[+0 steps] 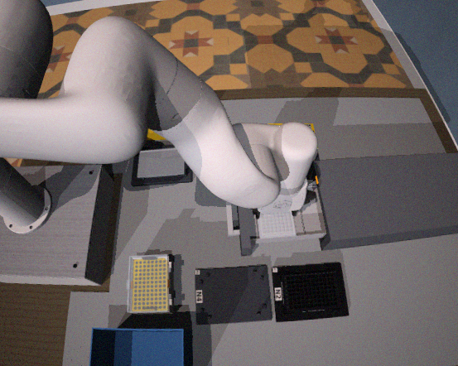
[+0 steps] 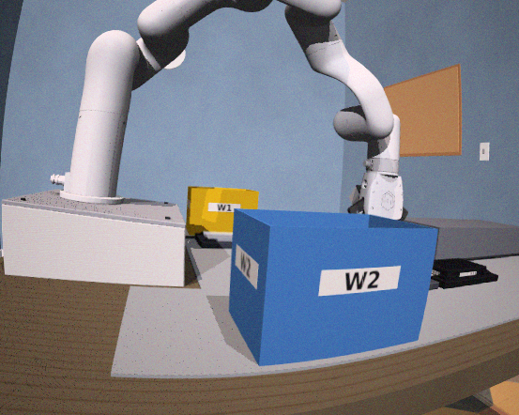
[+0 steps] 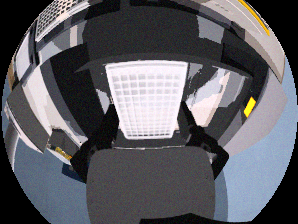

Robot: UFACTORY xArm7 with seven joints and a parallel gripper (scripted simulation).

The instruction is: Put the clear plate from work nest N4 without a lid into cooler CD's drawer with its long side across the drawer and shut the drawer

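My hand is 10 mm above the clear plate. From my hand the other things lie so: yellow tip box: 190 mm to the left, 50 mm ahead, 20 mm above; then cooler drawer: 40 mm ahead, 10 mm below; then grey cooler CD: 170 mm ahead, 10 mm to the left.
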